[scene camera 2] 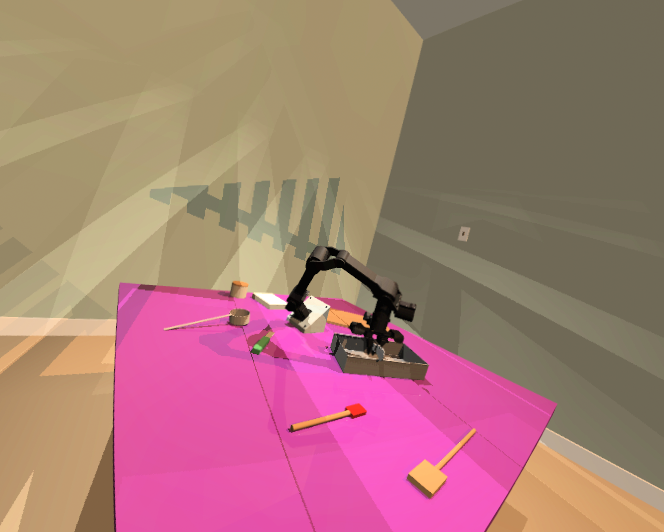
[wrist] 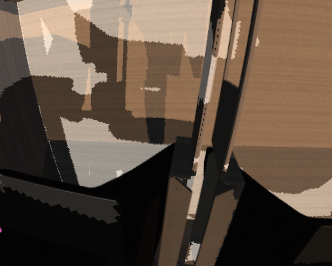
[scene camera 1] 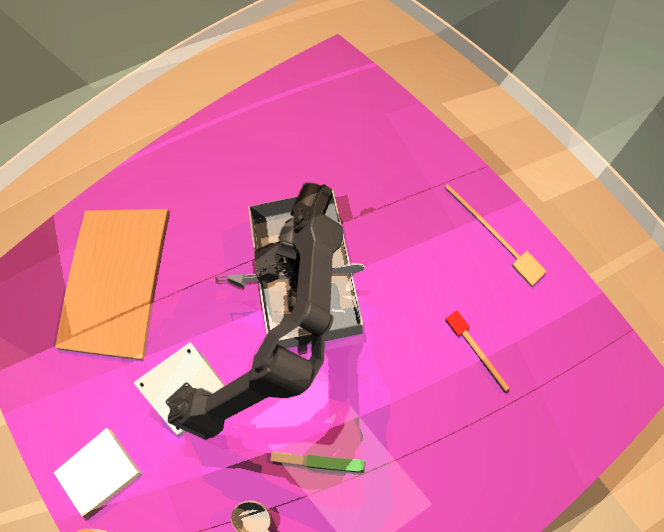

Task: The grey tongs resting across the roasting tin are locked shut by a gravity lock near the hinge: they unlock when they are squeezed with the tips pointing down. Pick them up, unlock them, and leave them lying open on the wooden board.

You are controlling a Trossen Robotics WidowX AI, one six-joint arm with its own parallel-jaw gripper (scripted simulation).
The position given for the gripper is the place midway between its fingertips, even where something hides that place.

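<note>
Gripper (scene camera 1: pixel 307 281), (scene camera 2: pixel 370 354), (wrist: pixel 192 152). White block (scene camera 1: pixel 91 477); it is out of frame in the wrist view. Wooden spatula (scene camera 2: pixel 426 477), (scene camera 1: pixel 530 270); in the wrist view it is out of frame. Green-handled tool (scene camera 1: pixel 330 463). Wooden board (scene camera 1: pixel 107 306).
</note>
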